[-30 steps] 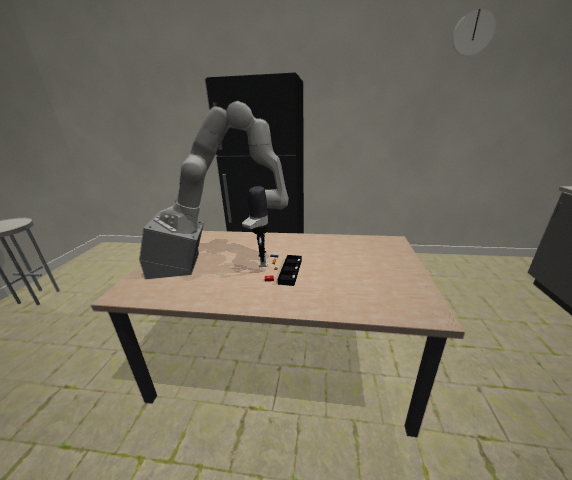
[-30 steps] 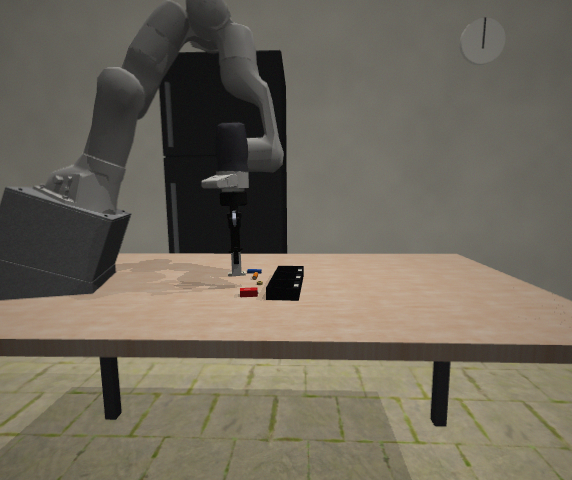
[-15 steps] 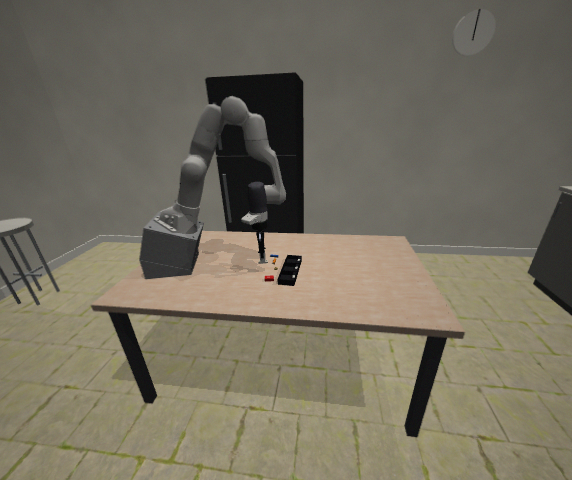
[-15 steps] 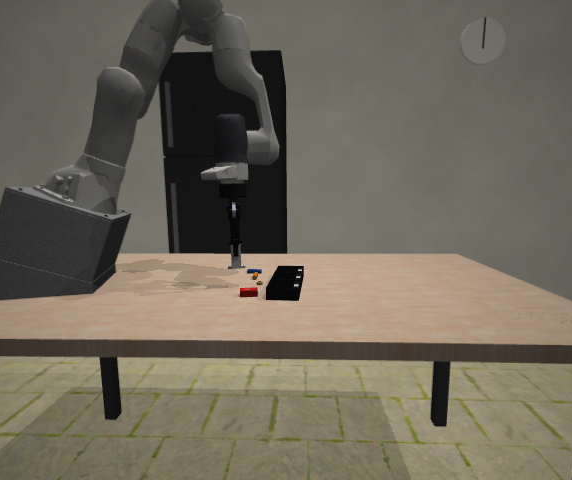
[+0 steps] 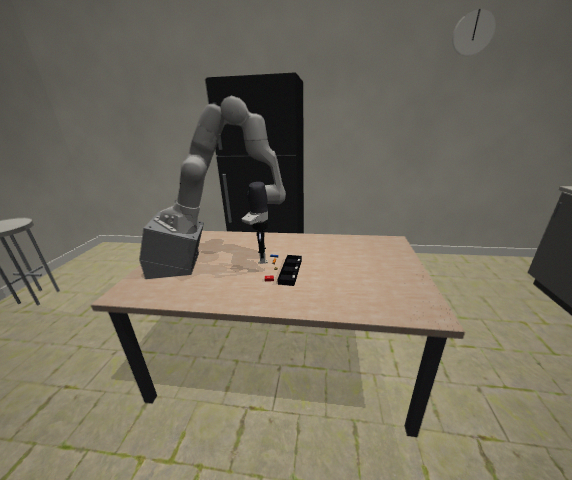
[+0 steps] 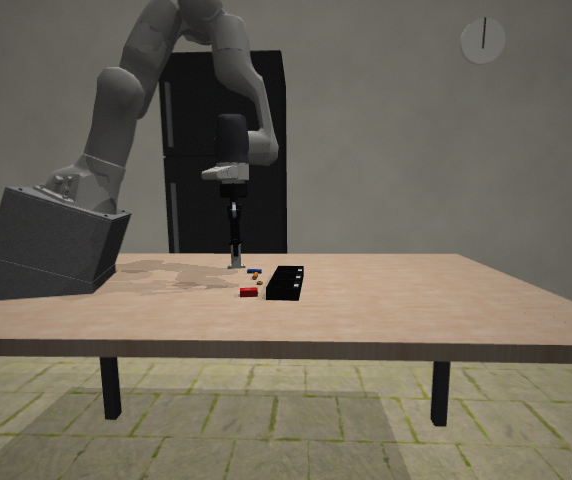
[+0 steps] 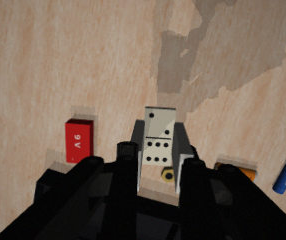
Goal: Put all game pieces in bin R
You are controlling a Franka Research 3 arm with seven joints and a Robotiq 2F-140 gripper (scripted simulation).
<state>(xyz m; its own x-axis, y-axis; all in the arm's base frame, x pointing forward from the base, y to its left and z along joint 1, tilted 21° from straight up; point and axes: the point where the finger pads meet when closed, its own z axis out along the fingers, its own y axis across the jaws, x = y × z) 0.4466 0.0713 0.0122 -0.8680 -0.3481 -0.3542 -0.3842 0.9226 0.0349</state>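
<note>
Right now my hand is 3 cm above the white domino. The rest, counted from my hand: red block: 8 cm below, 7 cm ahead, 6 cm to the right; then orange piece: 11 cm to the left, 9 cm below, 2 cm ahead; then brass nut: 9 cm below, 5 cm ahead, 4 cm to the left.
</note>
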